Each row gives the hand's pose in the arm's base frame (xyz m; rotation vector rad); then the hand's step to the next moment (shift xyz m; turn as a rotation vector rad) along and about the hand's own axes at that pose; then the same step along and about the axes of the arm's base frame.
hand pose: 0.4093 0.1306 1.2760 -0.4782 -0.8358 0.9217
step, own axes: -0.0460 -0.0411 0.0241 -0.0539 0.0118 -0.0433
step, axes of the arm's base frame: -0.0141 -0.0604 0.0231 0.0107 -0.0399 -0.0567
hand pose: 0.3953 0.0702 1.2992 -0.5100 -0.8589 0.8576
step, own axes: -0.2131 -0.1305 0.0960 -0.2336 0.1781 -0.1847
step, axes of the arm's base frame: -0.0987 -0.2436 0.0508 -0.0121 -0.1004 -0.3319
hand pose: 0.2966 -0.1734 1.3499 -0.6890 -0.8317 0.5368
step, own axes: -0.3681 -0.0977 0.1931 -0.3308 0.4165 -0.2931
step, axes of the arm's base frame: -0.3487 -0.2462 -0.0120 -0.0183 -0.0440 -0.6054
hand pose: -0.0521 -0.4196 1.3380 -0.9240 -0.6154 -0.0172
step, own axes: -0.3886 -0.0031 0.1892 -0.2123 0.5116 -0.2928
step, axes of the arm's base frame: -0.4156 0.0458 -0.1093 0.1055 0.0435 -0.6161
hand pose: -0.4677 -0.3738 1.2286 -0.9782 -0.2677 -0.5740
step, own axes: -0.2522 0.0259 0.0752 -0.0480 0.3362 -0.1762
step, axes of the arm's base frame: -0.1894 0.1589 -0.0939 0.1451 0.0115 -0.3538
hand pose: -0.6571 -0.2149 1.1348 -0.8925 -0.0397 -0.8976
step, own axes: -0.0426 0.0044 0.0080 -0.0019 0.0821 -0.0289
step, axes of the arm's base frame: -0.0220 0.0350 -0.0139 0.0463 0.0060 -0.0735
